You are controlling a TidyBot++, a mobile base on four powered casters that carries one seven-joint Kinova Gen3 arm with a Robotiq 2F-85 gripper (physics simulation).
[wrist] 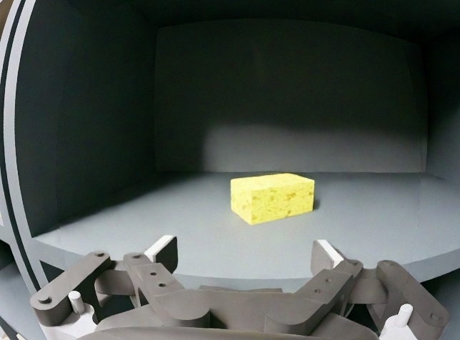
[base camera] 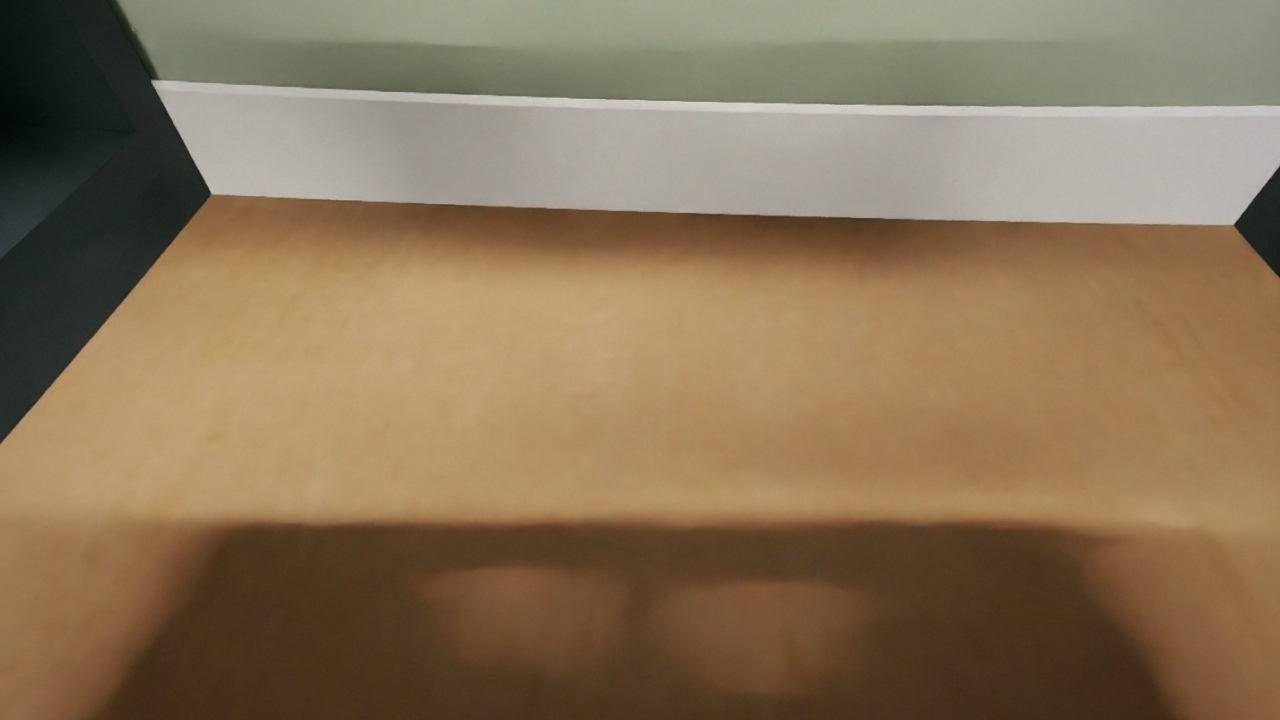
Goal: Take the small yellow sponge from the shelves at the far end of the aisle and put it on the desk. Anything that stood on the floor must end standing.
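Places are measured from the arm's base along level axes (x left, y back, z up), in millimetres.
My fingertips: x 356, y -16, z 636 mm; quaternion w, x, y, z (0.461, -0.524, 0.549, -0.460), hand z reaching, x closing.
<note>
Behind a point stands the place of what it marks.
A small yellow sponge [wrist: 272,198] lies on a grey shelf board [wrist: 150,225] inside a dark shelf compartment, a little right of the middle of the wrist view. It is turned slightly, with a corner toward the camera. My gripper [wrist: 244,254] is open, with its fingertips apart at the front edge of the board. The sponge lies beyond the fingertips, with a stretch of board between them, and is not touched. The desk does not show in either view.
The compartment has a left side wall [wrist: 90,115], a back wall [wrist: 290,90] and a right side wall. In the base camera view, a white baseboard [base camera: 626,161] @[x 12, y -603, z -351 mm] runs along the green wall [base camera: 671,53] @[x -21, y -614, z -272 mm] ahead, with dark shelving [base camera: 98,232] @[x 363, y -504, z -350 mm] at the left and a dark edge at the right.
</note>
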